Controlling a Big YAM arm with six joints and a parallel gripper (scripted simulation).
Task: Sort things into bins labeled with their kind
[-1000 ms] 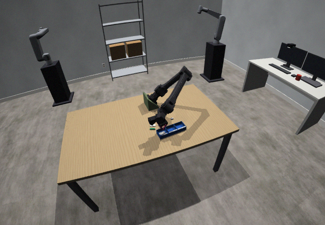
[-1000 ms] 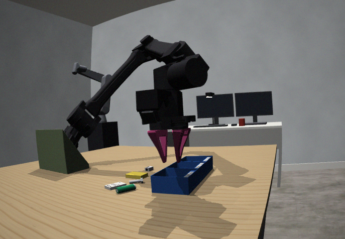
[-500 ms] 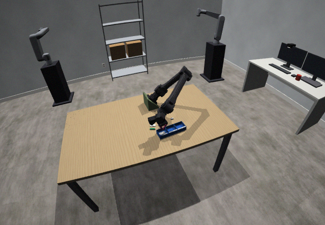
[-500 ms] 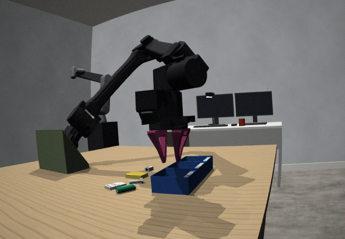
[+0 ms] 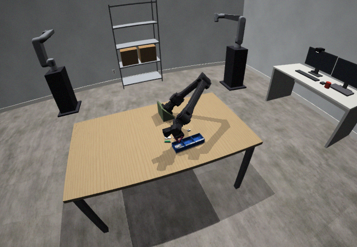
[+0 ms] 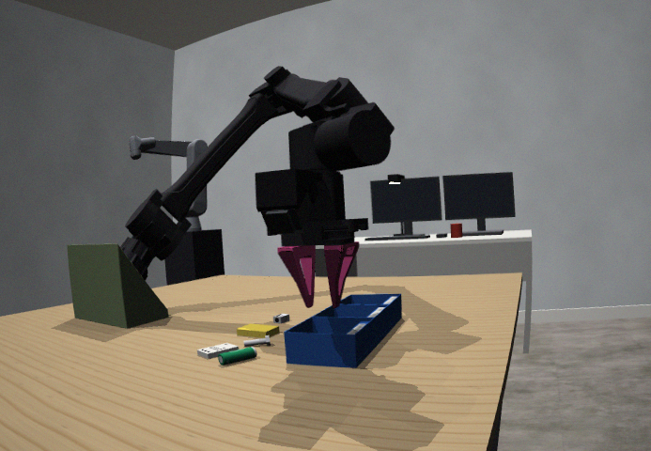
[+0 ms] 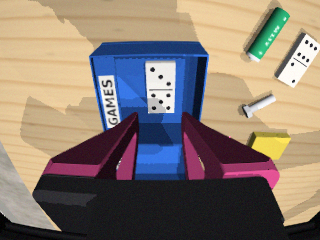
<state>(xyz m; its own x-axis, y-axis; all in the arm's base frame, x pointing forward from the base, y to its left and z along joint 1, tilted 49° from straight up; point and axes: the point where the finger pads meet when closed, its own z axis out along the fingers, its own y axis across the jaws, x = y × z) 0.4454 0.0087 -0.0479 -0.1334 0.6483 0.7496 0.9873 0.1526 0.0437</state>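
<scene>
Now: hand 9 cm past the green battery, 6 cm to the left of it and 6 cm above it. The rest, counted from my hand: blue three-part bin 9 cm to the left, 5 cm below; bolt 10 cm behind, 6 cm below, 1 cm to the left; yellow block 15 cm behind, 6 cm to the left, 6 cm below.
</scene>
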